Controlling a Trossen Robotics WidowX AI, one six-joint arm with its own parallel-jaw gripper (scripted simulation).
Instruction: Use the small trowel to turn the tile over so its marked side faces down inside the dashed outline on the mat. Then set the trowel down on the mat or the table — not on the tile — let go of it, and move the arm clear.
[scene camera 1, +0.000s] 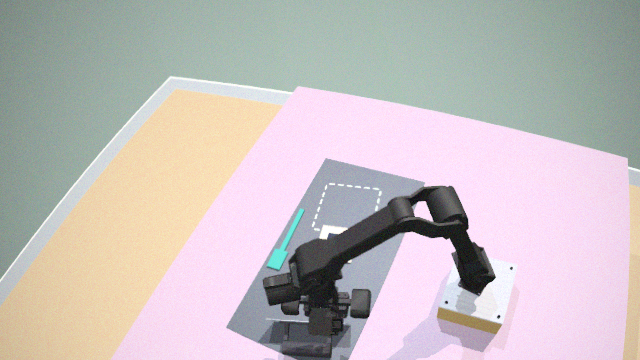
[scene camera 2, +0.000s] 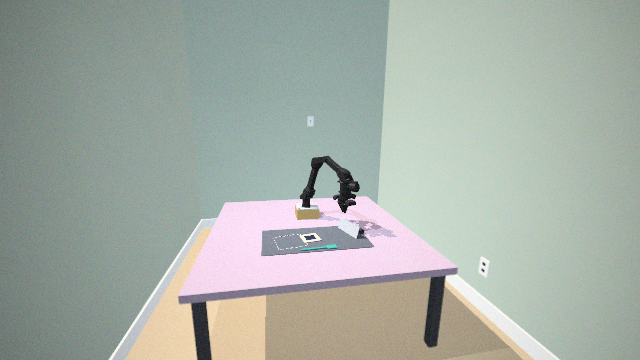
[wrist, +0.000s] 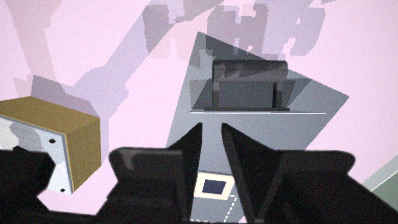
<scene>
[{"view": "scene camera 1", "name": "gripper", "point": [331, 316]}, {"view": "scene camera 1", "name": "grey mat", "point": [342, 206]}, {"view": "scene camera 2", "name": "grey mat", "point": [329, 235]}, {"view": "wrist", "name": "gripper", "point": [211, 126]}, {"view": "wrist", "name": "tile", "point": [212, 185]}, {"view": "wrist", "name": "grey mat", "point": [279, 131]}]
</scene>
